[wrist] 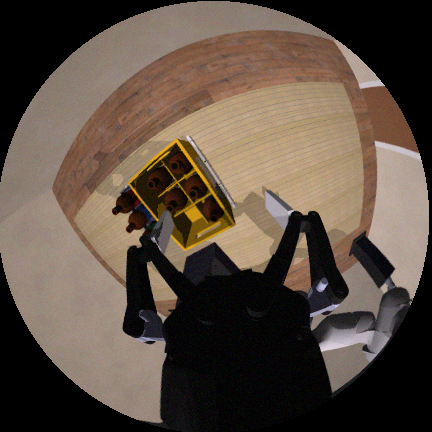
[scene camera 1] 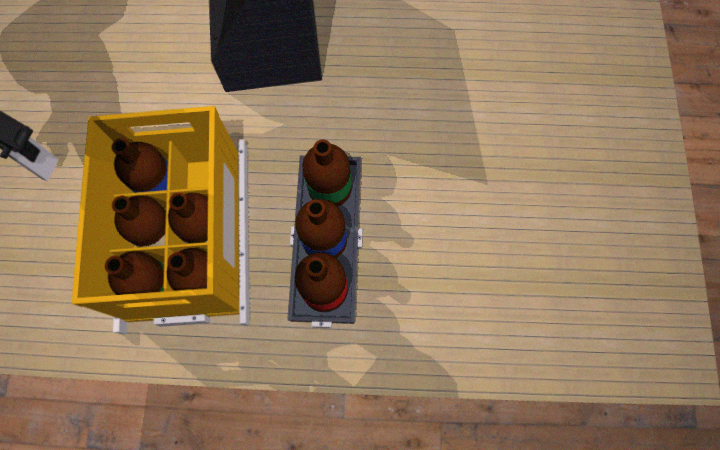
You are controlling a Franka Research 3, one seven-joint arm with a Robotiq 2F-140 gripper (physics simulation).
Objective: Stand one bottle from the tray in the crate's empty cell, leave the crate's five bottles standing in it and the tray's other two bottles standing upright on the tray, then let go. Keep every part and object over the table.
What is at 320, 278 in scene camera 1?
A red-banded bottle.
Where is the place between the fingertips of my gripper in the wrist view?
At 217, 208
